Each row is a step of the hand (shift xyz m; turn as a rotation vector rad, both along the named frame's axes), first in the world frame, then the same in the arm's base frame.
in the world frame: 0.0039 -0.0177 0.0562 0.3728 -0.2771 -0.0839
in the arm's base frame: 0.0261 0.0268 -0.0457 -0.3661 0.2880 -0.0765
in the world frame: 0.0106 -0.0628 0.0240 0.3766 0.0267 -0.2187
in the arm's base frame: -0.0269 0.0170 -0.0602 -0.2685 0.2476 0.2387
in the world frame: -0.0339 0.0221 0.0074 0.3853 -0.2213 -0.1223
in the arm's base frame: 0.0312 -0.0264 0.0047 -0.3618 0.2854 -0.0078
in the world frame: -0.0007 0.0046 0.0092 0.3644 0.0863 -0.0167
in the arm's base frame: 0.0095 0.0035 -0.0020 -0.0876 0.3257 0.1636
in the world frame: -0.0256 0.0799 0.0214 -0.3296 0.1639 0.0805
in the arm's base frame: 0.0743 -0.0103 0.0432 0.2769 -0.2556 0.0011
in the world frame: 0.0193 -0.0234 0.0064 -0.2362 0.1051 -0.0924
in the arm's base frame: -0.0173 0.0191 -0.0173 0.0873 -0.2480 0.0792
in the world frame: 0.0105 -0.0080 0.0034 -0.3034 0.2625 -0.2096
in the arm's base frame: -0.0065 0.0106 -0.0057 0.1301 -0.3516 0.2537
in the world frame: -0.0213 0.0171 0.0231 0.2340 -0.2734 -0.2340
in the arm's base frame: 0.0343 -0.0086 -0.0054 -0.4174 0.0986 -0.0188
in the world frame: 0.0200 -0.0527 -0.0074 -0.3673 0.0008 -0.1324
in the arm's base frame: -0.0455 0.0125 -0.0317 0.0409 -0.3882 -0.0095
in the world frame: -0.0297 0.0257 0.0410 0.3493 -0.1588 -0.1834
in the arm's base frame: 0.0551 -0.0081 -0.0112 -0.3515 0.2296 0.0678
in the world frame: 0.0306 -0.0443 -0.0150 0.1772 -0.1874 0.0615
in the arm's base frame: -0.0492 0.0192 -0.0182 -0.1394 0.1777 -0.1389
